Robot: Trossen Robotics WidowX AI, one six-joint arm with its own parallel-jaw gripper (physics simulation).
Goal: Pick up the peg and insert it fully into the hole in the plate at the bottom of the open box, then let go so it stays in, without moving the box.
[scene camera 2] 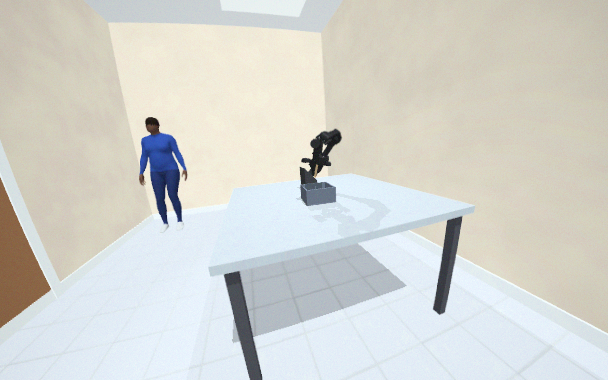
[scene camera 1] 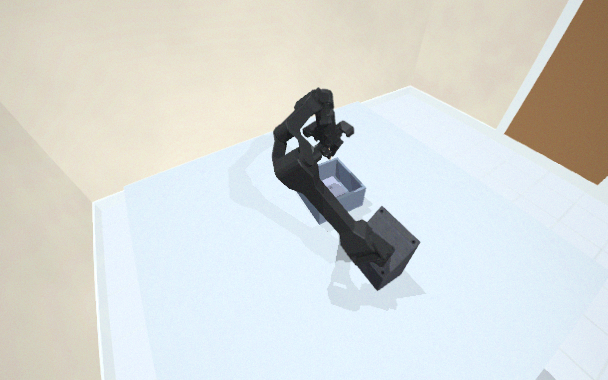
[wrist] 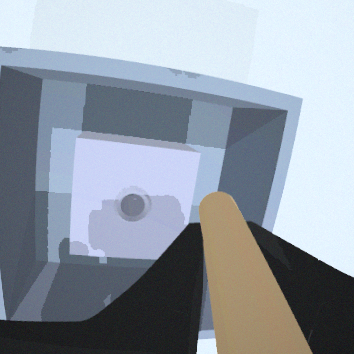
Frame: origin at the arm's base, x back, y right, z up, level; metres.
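Where they show: gripper, fingertip midpoint: [scene camera 2: 314,175] [scene camera 1: 330,157] [wrist: 219,233]; arm's base, link origin: [scene camera 2: 309,174] [scene camera 1: 379,250].
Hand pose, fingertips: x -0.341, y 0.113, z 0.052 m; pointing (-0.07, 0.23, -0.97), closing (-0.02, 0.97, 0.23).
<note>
Things, the pixels of their top centre, and the offset from my fingertips. Level surfaces: height alone.
- tan round peg, top centre: [scene camera 2: 315,164] dx -0.007, dy -0.007, dz +0.071 m
- blue-grey box, top centre: [wrist: 136,227] [scene camera 1: 329,180] [scene camera 2: 316,185] dx +0.029, dy -0.025, dz -0.074 m
- pale lilac plate, top centre: [wrist: 132,206] [scene camera 1: 329,187] dx +0.029, dy -0.025, dz -0.111 m
- table, surface height: dz -0.172 m
A tan round peg [scene camera 2: 316,171] [wrist: 240,280] is held between the two black fingers of my gripper [scene camera 1: 328,152] [scene camera 2: 316,166] [wrist: 219,233], which is shut on it. The peg's free end points down over the open box, above its rim in scene camera 2. The blue-grey box [scene camera 1: 355,199] [scene camera 2: 320,195] [wrist: 150,68] stands on the table. A pale lilac plate [scene camera 1: 332,185] [wrist: 127,167] lies at its bottom, with a round hole [wrist: 132,204] near the plate's middle. In the wrist view the peg's end appears right of the hole, just past the plate's right edge. The arm hides part of the box in scene camera 1.
The arm's dark base block [scene camera 1: 397,239] stands on the table [scene camera 1: 225,300] [scene camera 2: 270,225] close to the box. The box walls rise around the plate. A person in blue [scene camera 2: 161,152] stands on the floor beyond the table.
</note>
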